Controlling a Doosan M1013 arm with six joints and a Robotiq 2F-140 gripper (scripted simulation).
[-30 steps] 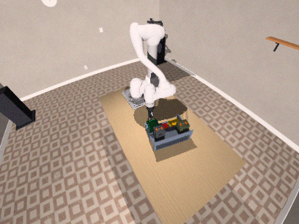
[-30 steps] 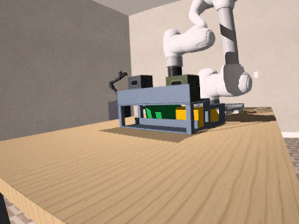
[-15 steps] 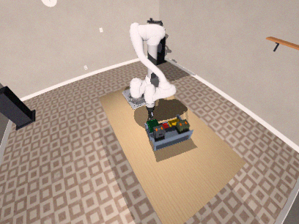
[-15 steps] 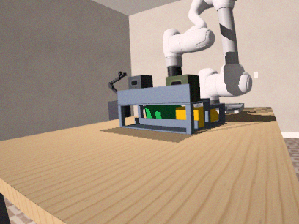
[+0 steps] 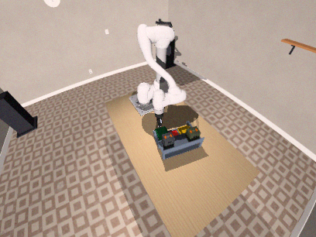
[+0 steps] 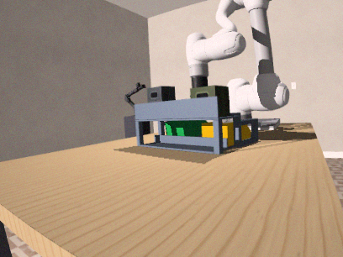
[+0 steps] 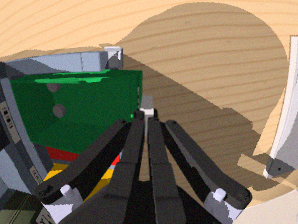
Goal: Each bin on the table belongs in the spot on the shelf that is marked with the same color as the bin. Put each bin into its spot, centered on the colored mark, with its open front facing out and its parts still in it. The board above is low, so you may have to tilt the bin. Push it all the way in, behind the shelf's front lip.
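The green bin is 90 mm ahead of my hand, 30 mm to the right of it and 10 mm below it. From my hand the other things lie so: dark box 230 mm ahead, 80 mm to the right, 100 mm above; yellow bin 210 mm ahead, 170 mm to the left, 20 mm below.
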